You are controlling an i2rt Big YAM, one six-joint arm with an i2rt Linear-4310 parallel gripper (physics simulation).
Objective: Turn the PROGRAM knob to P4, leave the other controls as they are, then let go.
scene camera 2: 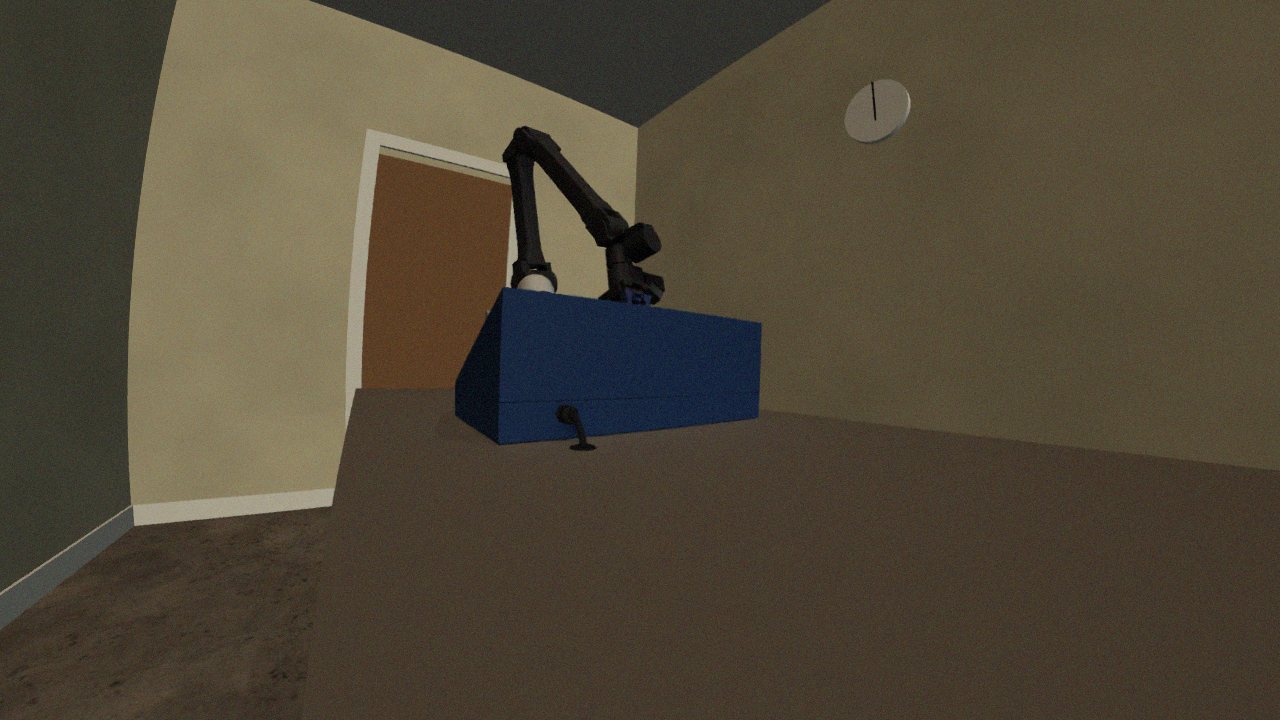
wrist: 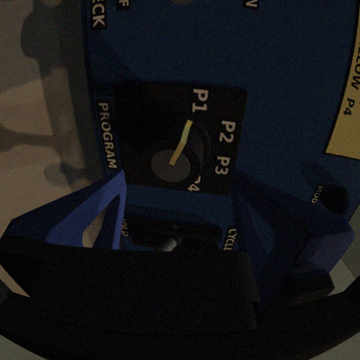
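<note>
The PROGRAM knob is a dark round knob with a yellow pointer line, on a black square plate in the wrist view. Its line points toward the P1 label. P2, P3 and a partly covered P4 run down the plate's right side. My gripper is partly open and empty, one fingertip at each side of the knob's lower part, apart from it. In the scene view my gripper shows partly above the top edge of the blue console; its fingertips are hidden there.
A HOLD/CYCLE lever lies below the knob, partly hidden by the gripper body. A dark MODE button and a yellow label card are on the right. A small black stand is beside the console.
</note>
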